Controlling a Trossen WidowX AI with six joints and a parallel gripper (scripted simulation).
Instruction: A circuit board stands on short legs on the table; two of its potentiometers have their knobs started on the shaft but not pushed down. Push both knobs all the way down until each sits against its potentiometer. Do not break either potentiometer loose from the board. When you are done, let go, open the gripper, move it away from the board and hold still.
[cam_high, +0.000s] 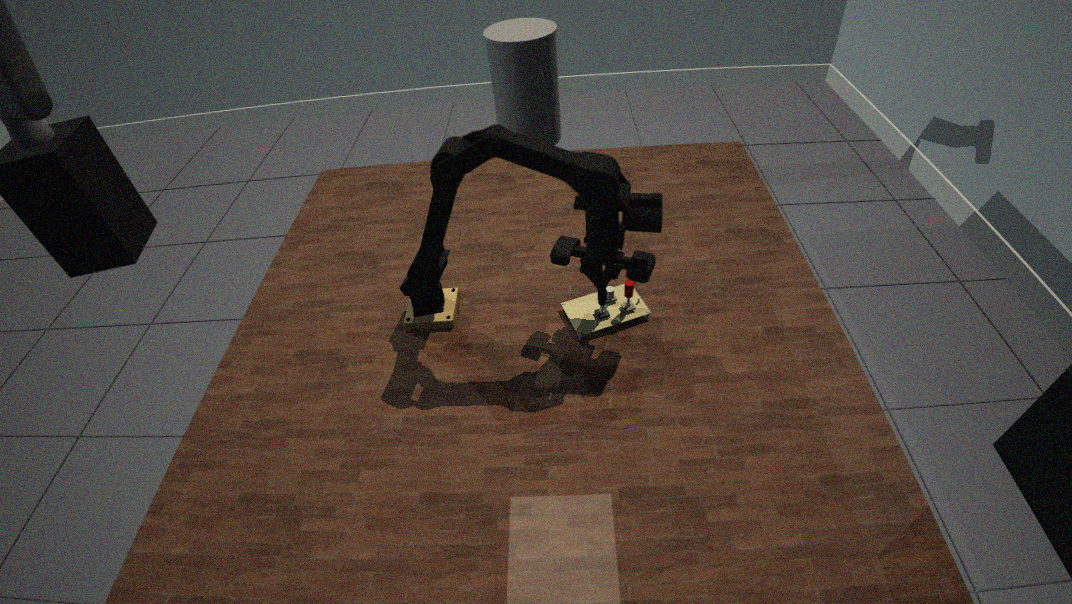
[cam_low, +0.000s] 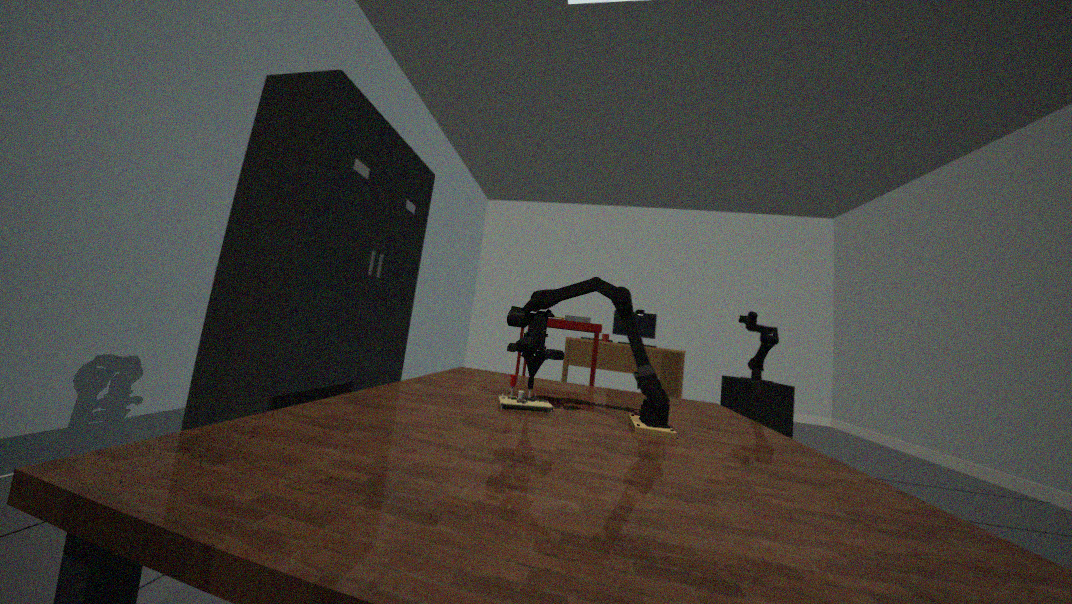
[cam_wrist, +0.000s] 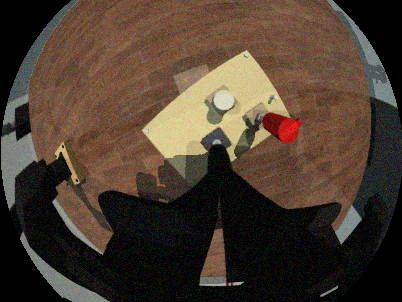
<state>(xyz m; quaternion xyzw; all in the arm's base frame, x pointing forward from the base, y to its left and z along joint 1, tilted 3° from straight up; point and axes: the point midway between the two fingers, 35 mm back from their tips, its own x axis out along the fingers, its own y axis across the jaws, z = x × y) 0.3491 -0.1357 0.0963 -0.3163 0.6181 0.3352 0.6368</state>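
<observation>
Now: the red knob 6 cm ahead of my gripper tip and 1 cm below it. Also, from my gripper tip: dark knob: 2 cm below.
</observation>
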